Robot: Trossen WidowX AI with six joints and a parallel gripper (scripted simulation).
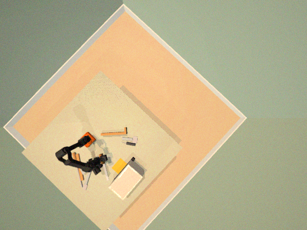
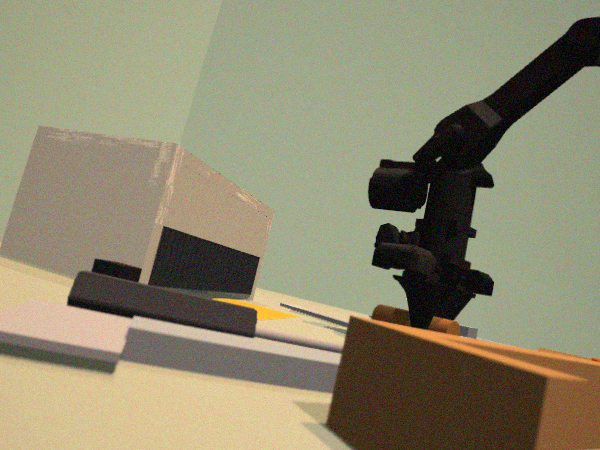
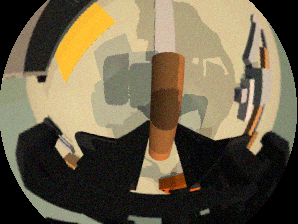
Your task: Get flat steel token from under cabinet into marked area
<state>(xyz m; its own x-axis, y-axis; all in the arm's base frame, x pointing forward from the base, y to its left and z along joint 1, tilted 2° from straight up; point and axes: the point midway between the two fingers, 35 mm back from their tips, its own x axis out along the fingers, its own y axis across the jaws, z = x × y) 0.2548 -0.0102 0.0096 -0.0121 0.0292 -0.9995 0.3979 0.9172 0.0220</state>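
Right now my gripper tip is 6 cm past the orange stick and 27 cm to the left of it. Also, from my gripper tip: token (31 cm ahead, 7 cm to the left, 1 cm below); then dark screwdriver (6 cm ahead, 32 cm to the left).
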